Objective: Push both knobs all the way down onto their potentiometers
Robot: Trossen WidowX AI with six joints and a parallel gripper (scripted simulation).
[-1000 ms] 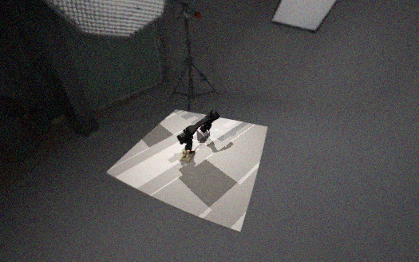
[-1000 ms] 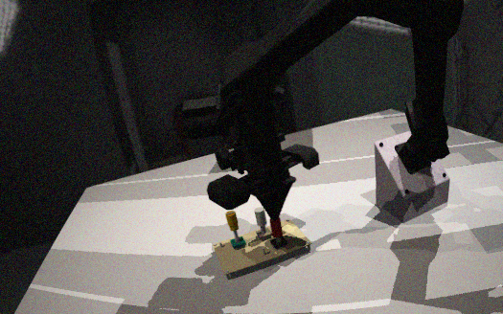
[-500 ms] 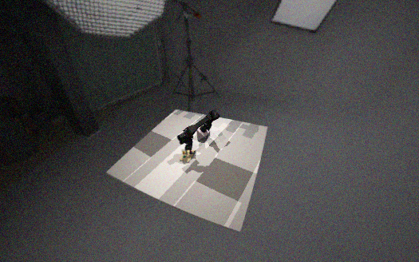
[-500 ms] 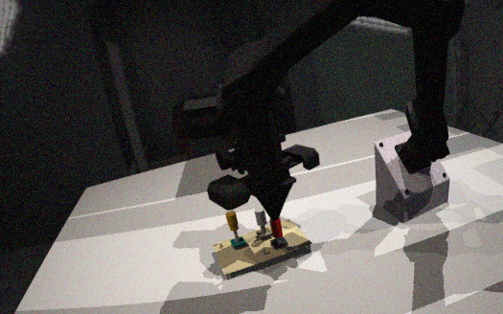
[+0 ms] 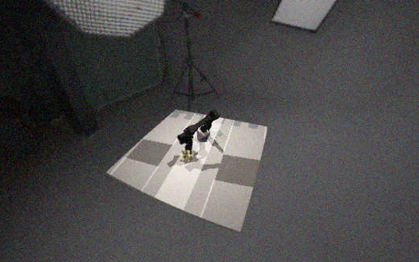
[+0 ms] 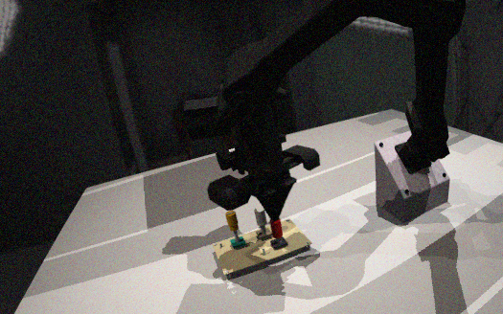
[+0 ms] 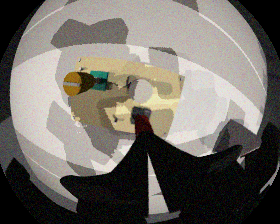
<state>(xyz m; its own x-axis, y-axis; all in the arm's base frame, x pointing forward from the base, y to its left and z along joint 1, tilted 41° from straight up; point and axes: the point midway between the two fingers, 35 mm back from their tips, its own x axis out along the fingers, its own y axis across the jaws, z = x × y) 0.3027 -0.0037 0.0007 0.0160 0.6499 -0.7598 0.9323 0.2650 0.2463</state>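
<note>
Right now the red knob is 10 mm below my gripper tip. Round my gripper tip: yellow knob: 70 mm ahead, 30 mm to the right.
</note>
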